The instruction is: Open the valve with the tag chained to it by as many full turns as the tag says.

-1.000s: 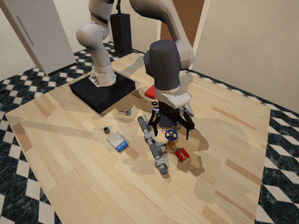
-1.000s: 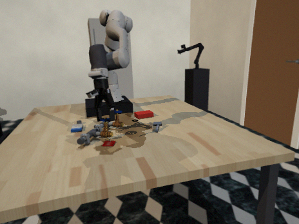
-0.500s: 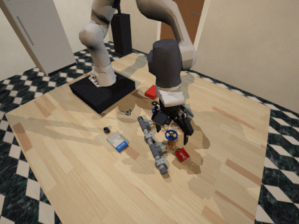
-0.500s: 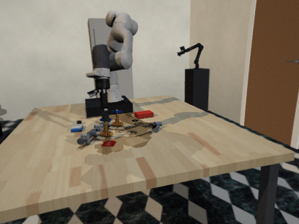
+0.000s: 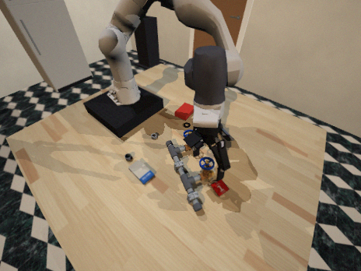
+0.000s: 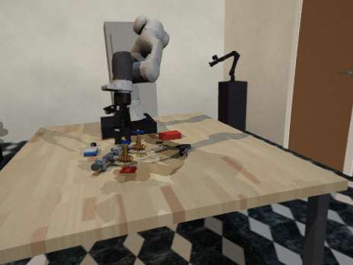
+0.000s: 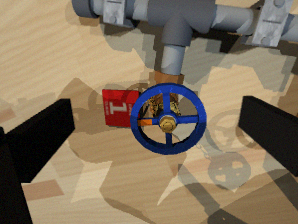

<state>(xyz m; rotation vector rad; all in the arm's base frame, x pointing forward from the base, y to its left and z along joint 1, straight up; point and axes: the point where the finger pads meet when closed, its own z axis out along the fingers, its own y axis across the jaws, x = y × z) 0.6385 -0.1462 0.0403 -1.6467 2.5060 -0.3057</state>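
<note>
Right now the red tag is 110 mm below my hand, 70 mm ahead of it and 10 mm to the left of it. Also, from my hand: red block: 320 mm to the left, 320 mm behind, 100 mm below; grey tool: 320 mm to the left, 110 mm below, 70 mm behind; blue card: 240 mm behind, 150 mm to the right, 100 mm below.
</note>
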